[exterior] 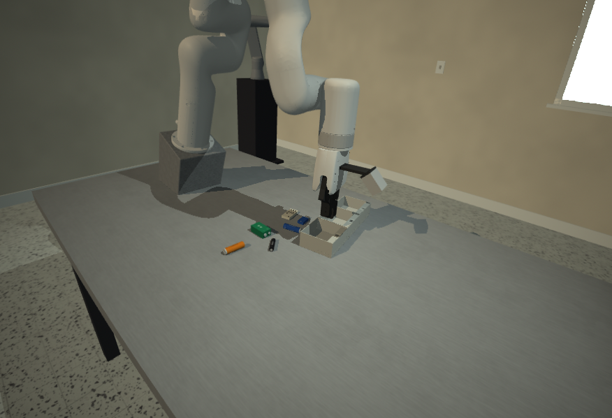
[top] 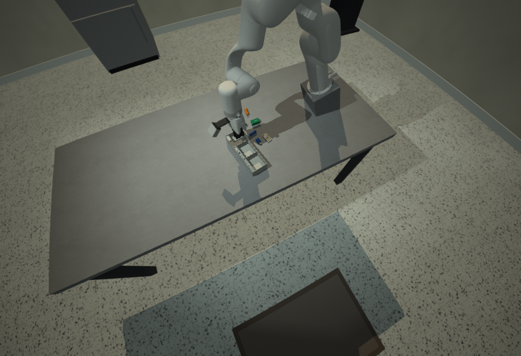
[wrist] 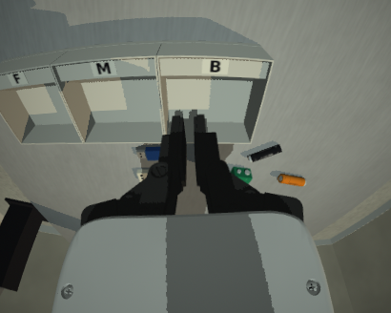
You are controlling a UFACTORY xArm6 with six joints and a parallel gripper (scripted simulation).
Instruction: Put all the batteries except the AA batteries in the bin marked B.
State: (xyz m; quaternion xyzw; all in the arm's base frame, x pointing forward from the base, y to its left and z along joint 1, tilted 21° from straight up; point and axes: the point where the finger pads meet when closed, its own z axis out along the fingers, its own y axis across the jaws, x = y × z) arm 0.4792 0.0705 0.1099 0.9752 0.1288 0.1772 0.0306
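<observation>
Now: hand 7 cm to the right of the grey bin row, 7 cm above it and 1 cm past it. Also, from my hand: black cylindrical battery: 11 cm to the right, 8 cm below, 7 cm behind; blue cylindrical battery: 8 cm below, 8 cm behind, 3 cm to the right; blue USB stick: 10 cm behind, 8 cm below, 3 cm to the left.
</observation>
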